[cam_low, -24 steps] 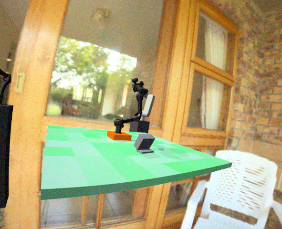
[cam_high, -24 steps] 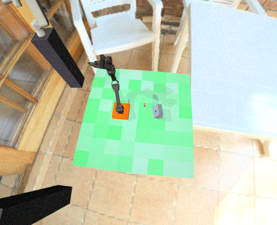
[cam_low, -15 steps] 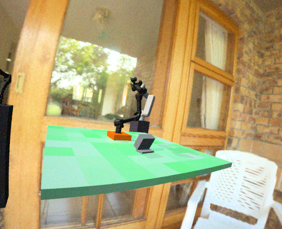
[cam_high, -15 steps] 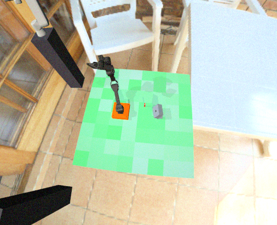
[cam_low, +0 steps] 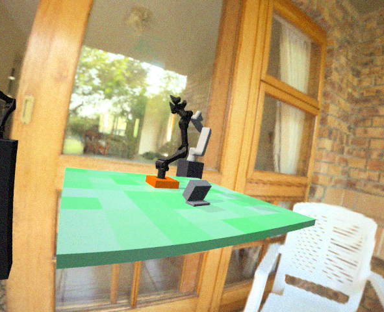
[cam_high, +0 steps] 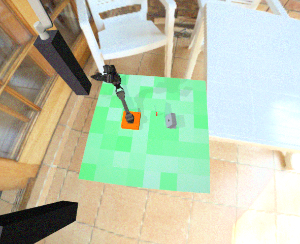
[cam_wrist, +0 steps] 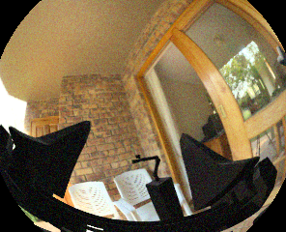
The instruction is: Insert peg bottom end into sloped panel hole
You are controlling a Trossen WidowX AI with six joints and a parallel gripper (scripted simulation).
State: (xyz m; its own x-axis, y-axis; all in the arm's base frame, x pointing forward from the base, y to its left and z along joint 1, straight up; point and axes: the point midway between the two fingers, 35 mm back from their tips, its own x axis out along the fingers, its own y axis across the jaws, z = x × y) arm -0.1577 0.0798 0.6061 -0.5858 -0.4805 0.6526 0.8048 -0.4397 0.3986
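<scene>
Right now the red peg is 63 cm below my gripper tip, 45 cm ahead of it and 3 cm to the left of it. From my gripper tip the other things lie so: sloped panel: 61 cm below, 60 cm ahead, 5 cm to the right.
</scene>
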